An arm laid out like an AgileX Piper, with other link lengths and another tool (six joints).
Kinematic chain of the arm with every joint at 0, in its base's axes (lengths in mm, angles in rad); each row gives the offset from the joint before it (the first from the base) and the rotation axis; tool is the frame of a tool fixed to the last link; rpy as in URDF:
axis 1: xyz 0 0 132.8 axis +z
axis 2: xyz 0 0 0 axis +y
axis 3: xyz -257 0 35.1 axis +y
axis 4: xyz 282.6 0 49.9 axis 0.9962 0 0.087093
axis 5: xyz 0 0 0 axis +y
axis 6: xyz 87.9 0 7.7 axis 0.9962 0 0.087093
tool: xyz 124 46 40 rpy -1.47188 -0.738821 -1.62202
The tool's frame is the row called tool.
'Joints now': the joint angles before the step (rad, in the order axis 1, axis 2, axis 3, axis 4, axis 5, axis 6). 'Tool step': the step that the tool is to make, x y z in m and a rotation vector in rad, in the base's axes. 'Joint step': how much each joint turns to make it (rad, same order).
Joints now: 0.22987, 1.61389, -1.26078, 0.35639, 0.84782, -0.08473
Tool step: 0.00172, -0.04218, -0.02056, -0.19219, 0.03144, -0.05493
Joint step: -0.01341, 0.00000, -0.00836, -0.24956, 0.05945, 0.13410
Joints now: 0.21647, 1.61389, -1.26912, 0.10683, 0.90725, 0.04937
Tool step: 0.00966, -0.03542, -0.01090, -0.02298, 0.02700, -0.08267
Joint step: -0.07262, 0.01938, -0.00001, -0.02638, 0.00991, 0.01945
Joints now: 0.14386, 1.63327, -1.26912, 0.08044, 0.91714, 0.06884
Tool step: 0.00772, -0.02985, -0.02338, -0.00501, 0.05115, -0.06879
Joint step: -0.06918, 0.05324, 0.00000, 0.00098, -0.00181, -0.00086
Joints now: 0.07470, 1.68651, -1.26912, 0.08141, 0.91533, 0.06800
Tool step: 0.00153, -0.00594, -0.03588, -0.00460, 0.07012, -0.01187
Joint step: -0.01413, 0.08366, -0.00003, 0.00185, -0.01314, -0.00411
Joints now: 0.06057, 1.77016, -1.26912, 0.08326, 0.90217, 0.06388
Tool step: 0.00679, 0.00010, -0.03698, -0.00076, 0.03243, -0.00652
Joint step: -0.00001, 0.09437, -0.00002, 0.00397, -0.06217, 0.00001
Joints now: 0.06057, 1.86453, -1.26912, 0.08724, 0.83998, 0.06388
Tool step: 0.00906, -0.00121, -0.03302, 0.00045, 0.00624, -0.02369
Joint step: -0.00002, 0.08691, 0.00001, 0.00086, -0.08214, 0.01756
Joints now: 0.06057, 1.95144, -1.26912, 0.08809, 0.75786, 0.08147
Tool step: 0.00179, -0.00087, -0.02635, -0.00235, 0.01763, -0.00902
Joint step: -0.00001, 0.06521, 0.00002, 0.00001, -0.04801, 0.00572
